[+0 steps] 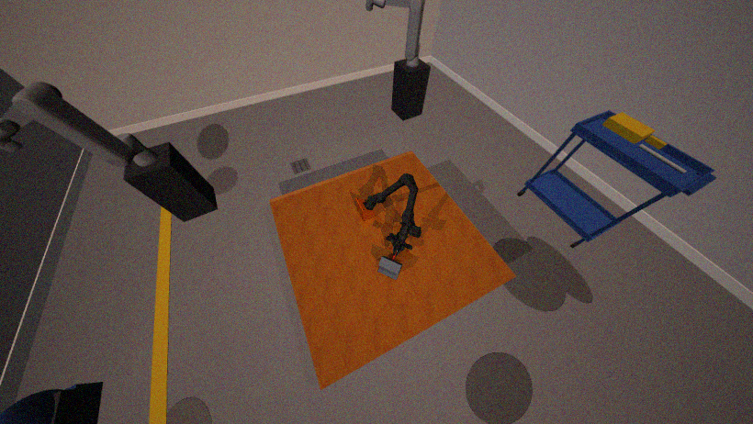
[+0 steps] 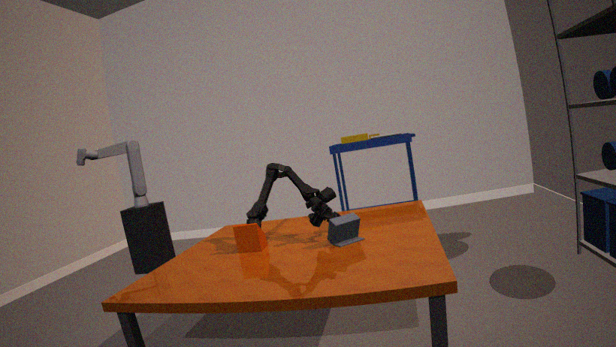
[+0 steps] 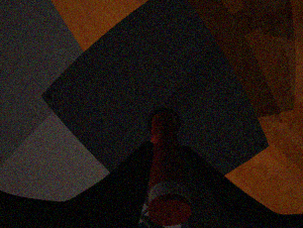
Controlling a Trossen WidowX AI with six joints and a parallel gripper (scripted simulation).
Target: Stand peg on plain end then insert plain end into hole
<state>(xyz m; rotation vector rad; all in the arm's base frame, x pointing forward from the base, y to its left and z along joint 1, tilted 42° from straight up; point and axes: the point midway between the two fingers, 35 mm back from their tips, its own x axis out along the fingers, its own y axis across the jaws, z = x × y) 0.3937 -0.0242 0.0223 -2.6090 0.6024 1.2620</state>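
My gripper tip is 30 mm short of the grey sloped panel, 40 mm to the left of it and 30 mm above it. Round my gripper tip: red peg 10 mm behind, 10 mm to the left, 10 mm above.
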